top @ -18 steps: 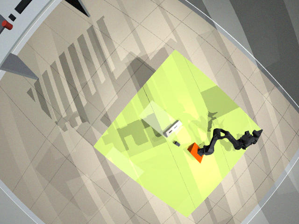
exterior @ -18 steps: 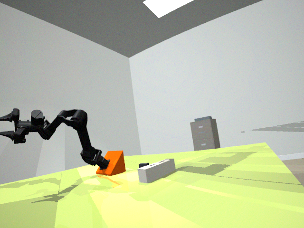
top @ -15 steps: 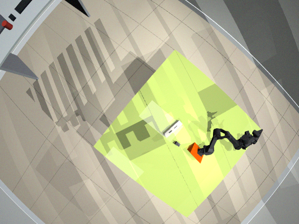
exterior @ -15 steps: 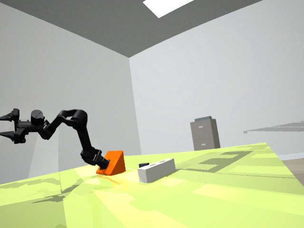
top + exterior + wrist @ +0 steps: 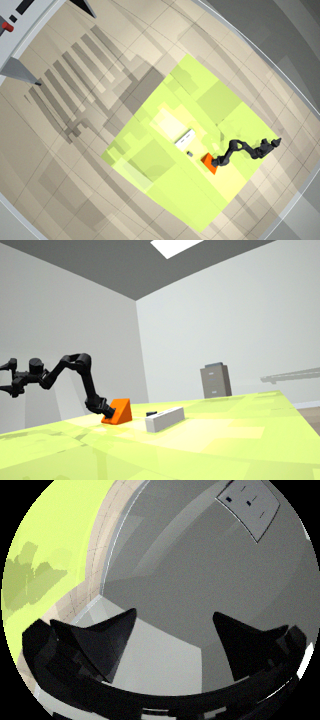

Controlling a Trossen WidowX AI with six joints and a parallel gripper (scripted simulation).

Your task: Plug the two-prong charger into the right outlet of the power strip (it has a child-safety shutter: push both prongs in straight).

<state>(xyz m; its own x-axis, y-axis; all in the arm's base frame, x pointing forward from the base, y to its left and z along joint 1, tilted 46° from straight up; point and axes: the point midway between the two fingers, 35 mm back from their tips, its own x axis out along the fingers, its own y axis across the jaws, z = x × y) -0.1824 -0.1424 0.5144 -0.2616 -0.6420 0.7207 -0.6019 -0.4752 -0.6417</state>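
Right now the dark two-prong charger is 460 mm ahead of my gripper tip, 580 mm to the left of it and 270 mm below it.
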